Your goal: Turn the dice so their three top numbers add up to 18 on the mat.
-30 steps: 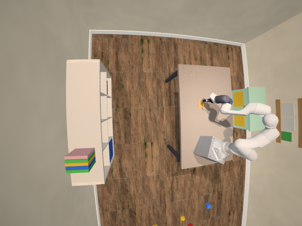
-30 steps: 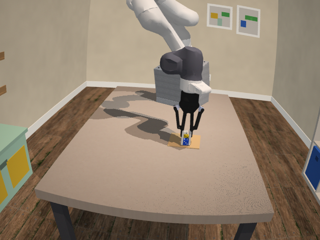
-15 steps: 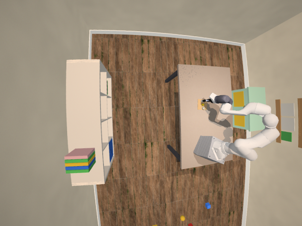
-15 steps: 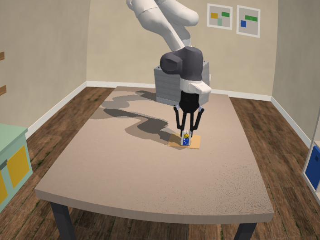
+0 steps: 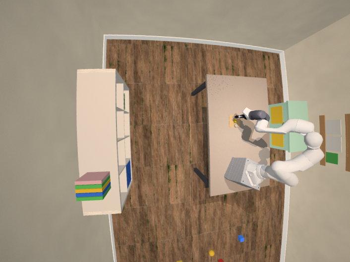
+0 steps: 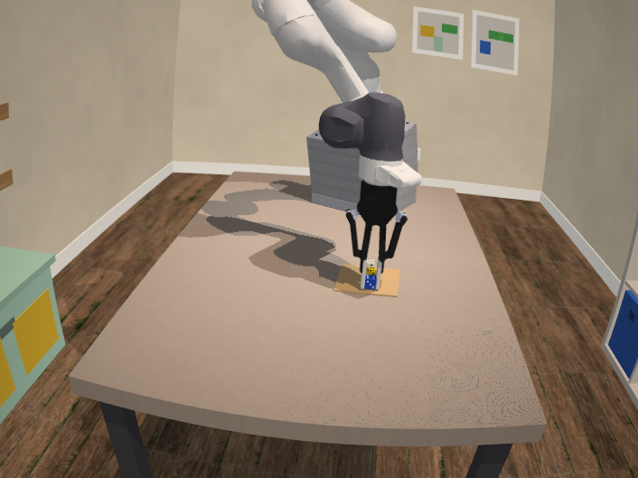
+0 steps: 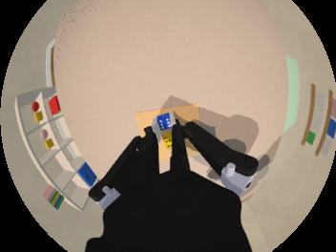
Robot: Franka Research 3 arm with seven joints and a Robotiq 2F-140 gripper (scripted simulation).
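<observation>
My gripper is now 2 cm above the blue die. Also, from my hand: white die 10 cm behind, 1 cm to the left, 3 cm below; then yellow die 5 cm behind, 1 cm to the left, 3 cm below; then mat 5 cm behind, 1 cm to the left, 4 cm below.
</observation>
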